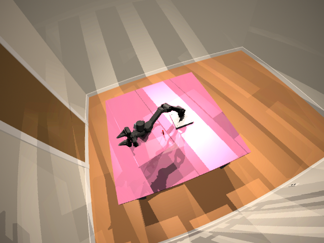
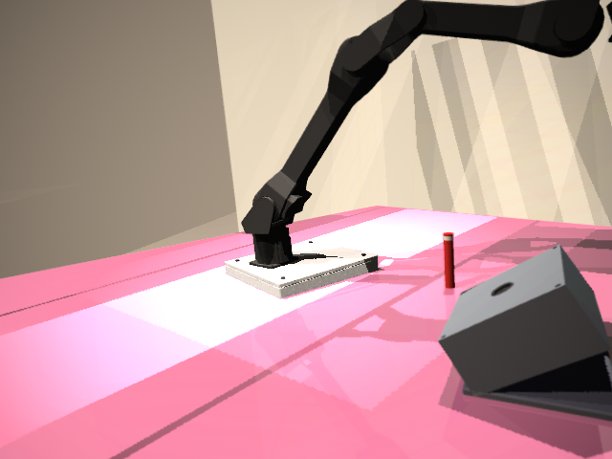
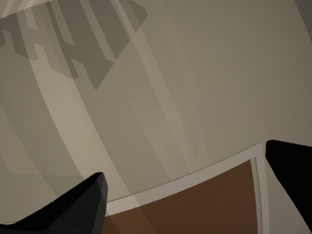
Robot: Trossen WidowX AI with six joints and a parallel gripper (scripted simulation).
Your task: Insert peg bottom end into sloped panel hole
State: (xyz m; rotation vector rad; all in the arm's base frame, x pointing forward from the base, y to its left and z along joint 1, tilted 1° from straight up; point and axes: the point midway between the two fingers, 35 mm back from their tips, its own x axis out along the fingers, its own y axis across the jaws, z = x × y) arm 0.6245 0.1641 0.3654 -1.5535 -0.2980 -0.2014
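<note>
Right now the red peg is 370 mm behind my gripper tip, 350 mm below it and 70 mm to the right of it. The rest, counted from my gripper tip: grey sloped panel (350 mm below, 250 mm to the right, 210 mm behind).
</note>
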